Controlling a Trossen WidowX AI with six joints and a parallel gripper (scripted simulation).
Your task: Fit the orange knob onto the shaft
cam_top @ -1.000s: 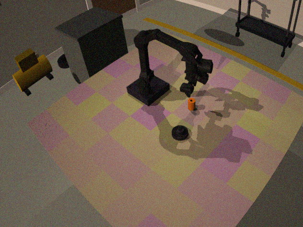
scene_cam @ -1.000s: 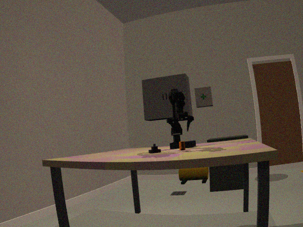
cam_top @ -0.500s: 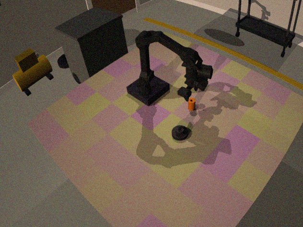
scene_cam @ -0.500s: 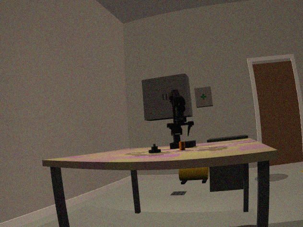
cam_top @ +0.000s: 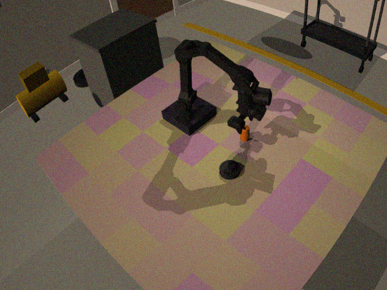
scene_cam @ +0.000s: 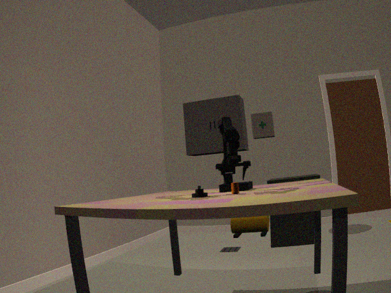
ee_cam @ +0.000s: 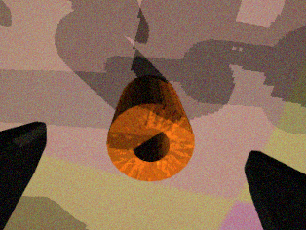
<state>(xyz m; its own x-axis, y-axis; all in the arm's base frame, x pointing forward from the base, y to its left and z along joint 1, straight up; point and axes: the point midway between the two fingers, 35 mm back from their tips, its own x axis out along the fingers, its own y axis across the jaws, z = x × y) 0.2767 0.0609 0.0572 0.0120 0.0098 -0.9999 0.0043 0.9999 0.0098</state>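
My gripper tip is now 4 cm above the orange knob. Also, from my gripper tip: D-shaped shaft 4 cm ahead, 19 cm to the right, 4 cm below.
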